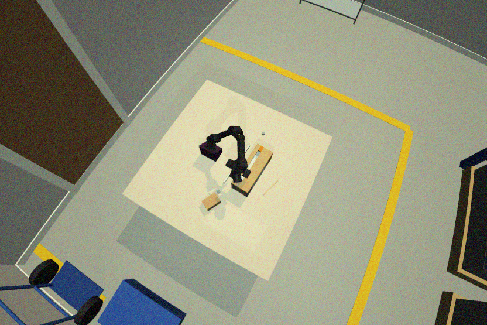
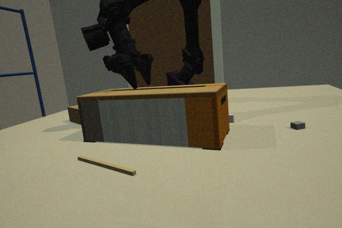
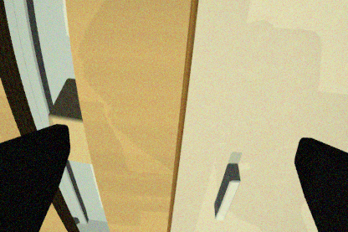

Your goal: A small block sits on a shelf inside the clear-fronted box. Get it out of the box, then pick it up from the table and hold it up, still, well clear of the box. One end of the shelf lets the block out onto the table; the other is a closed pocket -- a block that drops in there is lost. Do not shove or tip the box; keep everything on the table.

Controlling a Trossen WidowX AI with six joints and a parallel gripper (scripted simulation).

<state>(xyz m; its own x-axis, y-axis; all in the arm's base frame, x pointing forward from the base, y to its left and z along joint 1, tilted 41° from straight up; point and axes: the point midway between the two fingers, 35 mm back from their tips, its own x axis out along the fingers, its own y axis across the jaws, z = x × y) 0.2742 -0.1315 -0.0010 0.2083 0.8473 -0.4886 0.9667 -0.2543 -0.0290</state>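
My gripper tip is 70 mm above the long wooden box, 60 mm to the right of it and 50 mm short of it. Round my gripper tip: thin wooden stick 270 mm ahead, 130 mm below, 20 mm to the right; flat tan block 290 mm to the right, 130 mm behind, 100 mm below.
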